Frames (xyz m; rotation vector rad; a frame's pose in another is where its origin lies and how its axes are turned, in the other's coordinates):
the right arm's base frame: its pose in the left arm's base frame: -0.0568 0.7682 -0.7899 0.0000 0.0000 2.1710
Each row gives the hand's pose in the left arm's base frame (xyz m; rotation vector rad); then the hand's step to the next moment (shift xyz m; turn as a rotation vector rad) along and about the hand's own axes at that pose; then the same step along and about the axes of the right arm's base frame.
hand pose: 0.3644 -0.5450 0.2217 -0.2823 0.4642 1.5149
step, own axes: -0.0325 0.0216 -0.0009 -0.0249 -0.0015 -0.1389
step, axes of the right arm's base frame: -0.0113 0.0336 0.0165 -0.0625 0.0604 -0.1112
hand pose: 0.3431 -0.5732 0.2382 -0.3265 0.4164 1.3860
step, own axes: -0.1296 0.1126 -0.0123 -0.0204 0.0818 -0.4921
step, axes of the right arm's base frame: -0.0104 0.1638 0.0520 -0.1176 0.2364 -0.4238
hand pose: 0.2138 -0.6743 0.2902 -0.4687 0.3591 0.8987
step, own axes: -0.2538 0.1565 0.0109 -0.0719 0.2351 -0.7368
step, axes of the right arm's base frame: 0.0893 0.2683 0.0951 -0.0838 0.4304 -0.6411
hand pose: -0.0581 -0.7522 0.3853 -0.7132 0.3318 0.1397
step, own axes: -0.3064 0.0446 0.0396 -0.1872 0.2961 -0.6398
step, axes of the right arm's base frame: 0.2087 0.2065 0.1061 0.0612 0.4503 -0.5705
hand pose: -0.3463 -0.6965 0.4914 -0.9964 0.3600 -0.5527
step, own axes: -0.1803 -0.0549 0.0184 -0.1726 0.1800 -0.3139
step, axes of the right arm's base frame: 0.1640 0.0704 0.0632 0.1130 0.2318 -0.3070
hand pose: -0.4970 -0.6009 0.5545 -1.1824 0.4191 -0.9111
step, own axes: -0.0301 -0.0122 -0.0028 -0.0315 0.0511 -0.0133
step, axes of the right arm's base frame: 0.0311 0.0084 0.0051 0.0224 -0.0053 -0.0570
